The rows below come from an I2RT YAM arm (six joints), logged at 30 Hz.
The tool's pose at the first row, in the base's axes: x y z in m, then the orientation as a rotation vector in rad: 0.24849 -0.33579 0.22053 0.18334 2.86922 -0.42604
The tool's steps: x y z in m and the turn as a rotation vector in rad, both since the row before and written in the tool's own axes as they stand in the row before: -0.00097 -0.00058 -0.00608 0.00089 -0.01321 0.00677; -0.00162 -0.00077 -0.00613 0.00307 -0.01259 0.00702; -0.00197 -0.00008 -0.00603 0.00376 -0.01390 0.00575; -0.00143 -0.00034 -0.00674 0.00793 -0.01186 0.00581; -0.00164 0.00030 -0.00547 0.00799 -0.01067 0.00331
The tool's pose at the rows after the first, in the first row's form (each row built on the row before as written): 0.24805 -0.33460 0.22658 0.18963 2.85471 -0.42566; 0.24811 -0.33363 0.23289 0.19678 2.84039 -0.42835; 0.24856 -0.33204 0.23902 0.20187 2.82494 -0.43221; 0.24819 -0.33040 0.24571 0.20839 2.81077 -0.44196; 0.24839 -0.32853 0.25111 0.21172 2.79827 -0.45229
